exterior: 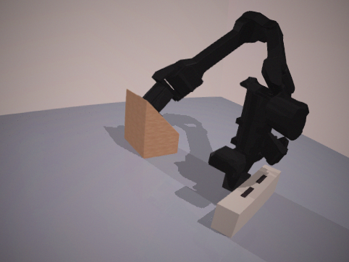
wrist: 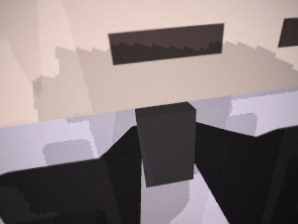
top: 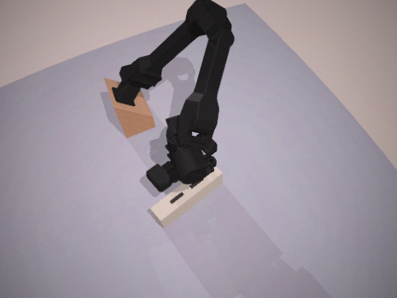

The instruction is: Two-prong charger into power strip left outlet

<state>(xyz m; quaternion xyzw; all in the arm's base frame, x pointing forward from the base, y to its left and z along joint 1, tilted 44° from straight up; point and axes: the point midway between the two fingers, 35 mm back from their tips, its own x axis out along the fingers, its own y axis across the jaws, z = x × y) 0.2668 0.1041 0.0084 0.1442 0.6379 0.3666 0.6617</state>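
Right now my gripper tip is 20 mm short of the two-prong charger, 10 mm to the right of it and 10 mm below it.
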